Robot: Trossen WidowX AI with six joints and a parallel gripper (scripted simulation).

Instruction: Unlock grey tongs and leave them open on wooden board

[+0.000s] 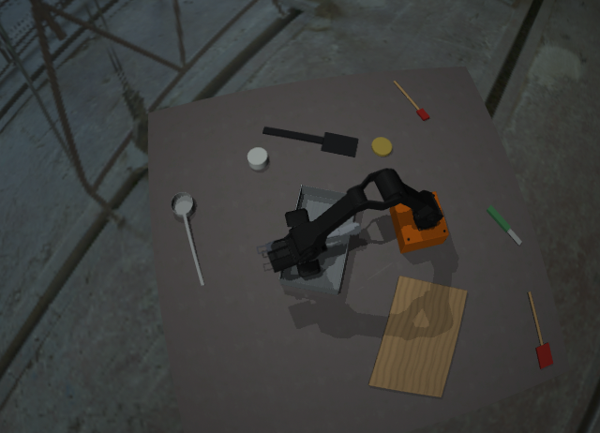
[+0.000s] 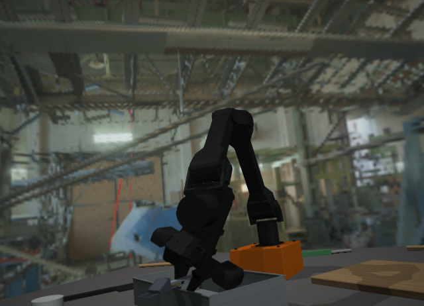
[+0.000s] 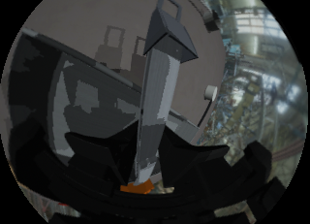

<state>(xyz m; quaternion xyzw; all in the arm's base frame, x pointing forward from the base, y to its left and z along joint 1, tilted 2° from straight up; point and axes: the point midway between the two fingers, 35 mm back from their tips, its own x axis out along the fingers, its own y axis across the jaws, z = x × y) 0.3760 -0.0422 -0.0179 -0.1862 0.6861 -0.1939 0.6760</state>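
The grey roasting tin is 6 cm behind my gripper tip, 2 cm to the left of it and 1 cm below it. The rest, counted from my gripper tip: white cylinder 31 cm to the right, 6 cm ahead, 2 cm below; then black spatula 34 cm to the right, 15 cm behind, 3 cm below; then yellow disc 35 cm behind, 25 cm to the right, 3 cm below.
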